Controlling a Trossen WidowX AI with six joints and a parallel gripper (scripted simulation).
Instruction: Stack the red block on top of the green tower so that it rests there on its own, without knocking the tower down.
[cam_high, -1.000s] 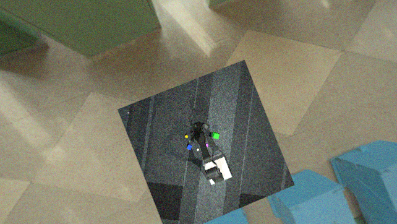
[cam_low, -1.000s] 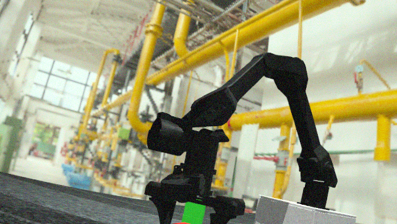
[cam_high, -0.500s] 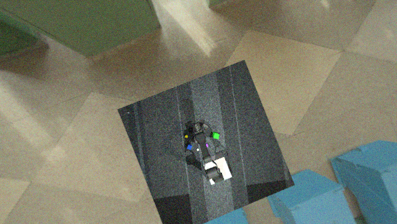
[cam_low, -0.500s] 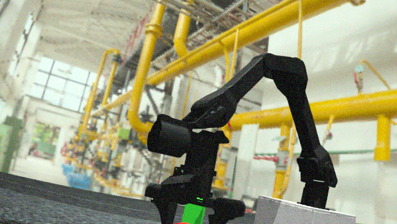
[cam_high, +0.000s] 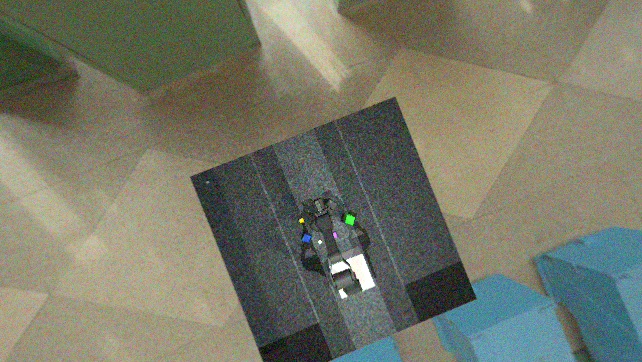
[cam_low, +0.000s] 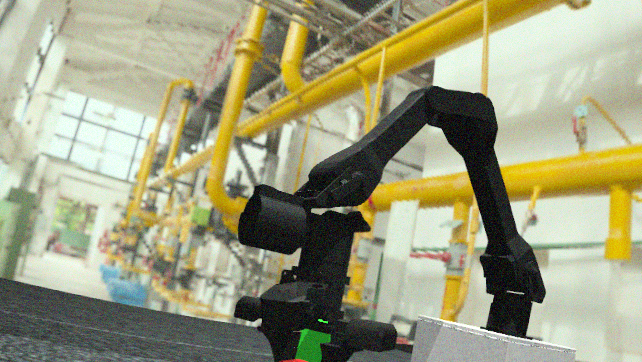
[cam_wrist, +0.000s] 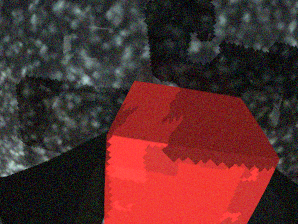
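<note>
Now: the yellow block 13 cm to the left of my gripper tip and 1 cm behind it. The rest, counted from my gripper tip: small white block: 16 cm behind, 6 cm to the left; then purple block: 14 cm behind, 3 cm to the right, 1 cm above; then red block: 2 cm above.
</note>
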